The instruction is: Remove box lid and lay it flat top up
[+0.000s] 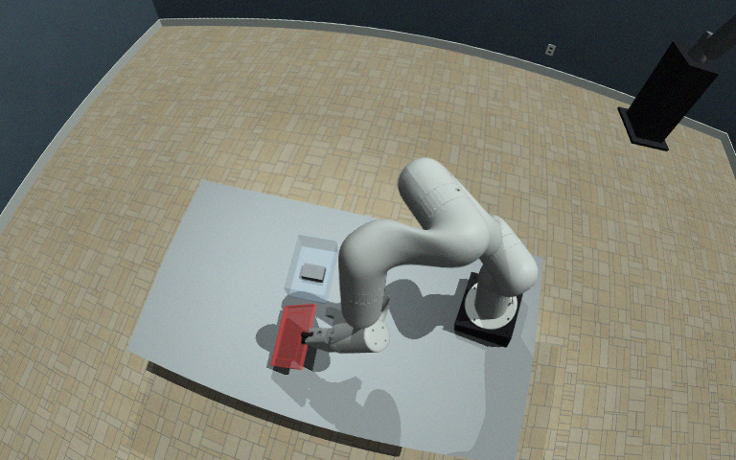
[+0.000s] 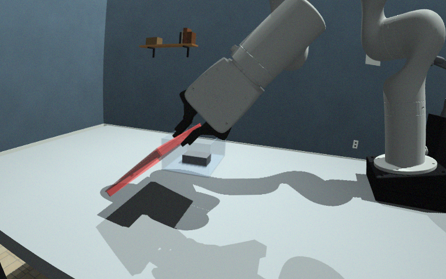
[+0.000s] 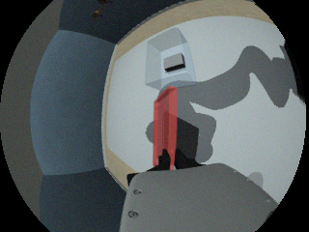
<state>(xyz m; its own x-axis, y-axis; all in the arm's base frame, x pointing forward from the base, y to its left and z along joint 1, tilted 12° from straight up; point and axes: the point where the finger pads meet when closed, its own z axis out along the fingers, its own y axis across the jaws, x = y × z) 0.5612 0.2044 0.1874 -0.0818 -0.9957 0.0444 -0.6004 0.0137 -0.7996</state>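
Right now my hand is 7 cm short of the red lid, 6 cm above it and 2 cm to the left of it. The rest, counted from my hand: box (29 cm to the right, 12 cm below, 5 cm ahead).
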